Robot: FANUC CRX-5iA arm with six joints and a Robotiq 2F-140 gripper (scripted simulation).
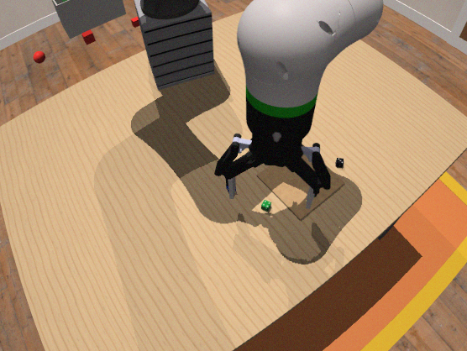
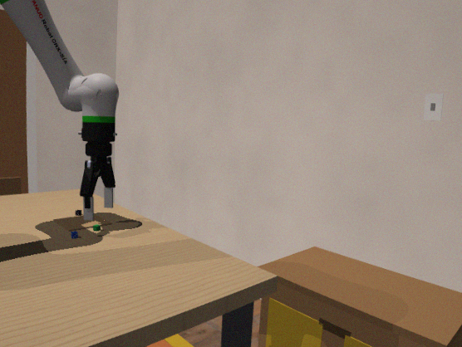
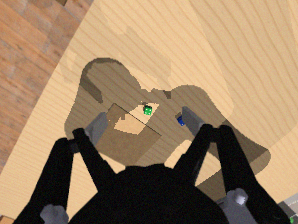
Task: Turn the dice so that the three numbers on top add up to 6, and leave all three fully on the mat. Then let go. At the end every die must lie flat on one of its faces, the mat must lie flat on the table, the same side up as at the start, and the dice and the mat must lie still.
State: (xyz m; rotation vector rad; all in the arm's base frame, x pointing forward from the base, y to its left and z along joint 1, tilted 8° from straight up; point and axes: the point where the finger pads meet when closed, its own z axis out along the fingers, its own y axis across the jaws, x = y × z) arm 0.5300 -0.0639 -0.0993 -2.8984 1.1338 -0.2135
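My hand is 50 mm above the green die and 10 mm past it. From my hand the other things lie so: blue die (90 mm behind, 50 mm below, 40 mm to the right); tan mat (100 mm to the left, 60 mm below, 20 mm behind); black die (200 mm to the left, 50 mm below).
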